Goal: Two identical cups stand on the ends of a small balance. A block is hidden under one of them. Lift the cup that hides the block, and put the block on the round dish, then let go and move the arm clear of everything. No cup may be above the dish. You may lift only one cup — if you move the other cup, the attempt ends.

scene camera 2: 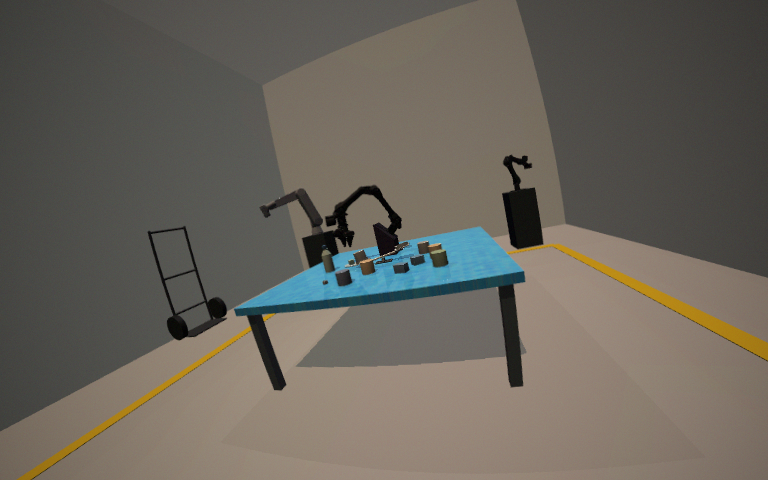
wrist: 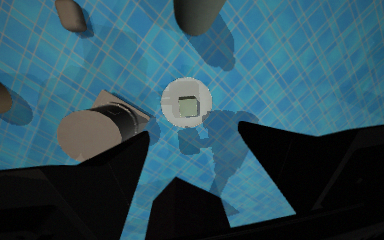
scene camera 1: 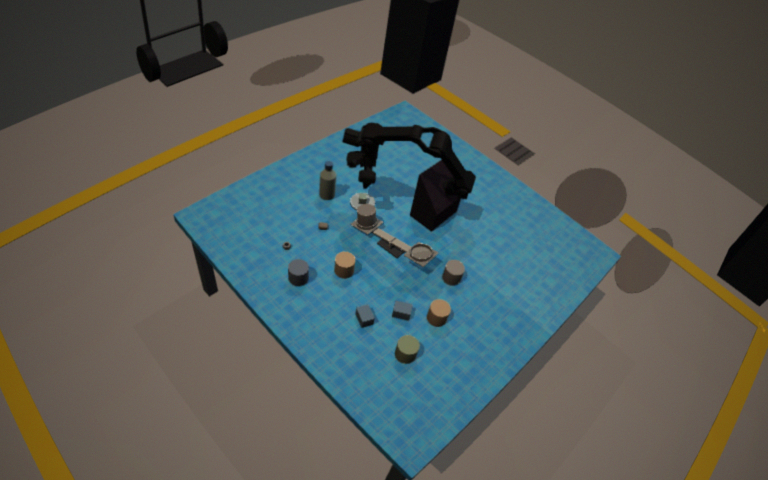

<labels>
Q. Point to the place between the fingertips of my gripper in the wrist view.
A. At 194, 130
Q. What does my gripper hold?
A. Nothing.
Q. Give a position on a balance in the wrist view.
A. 140, 119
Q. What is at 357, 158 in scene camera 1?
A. My gripper.
</labels>
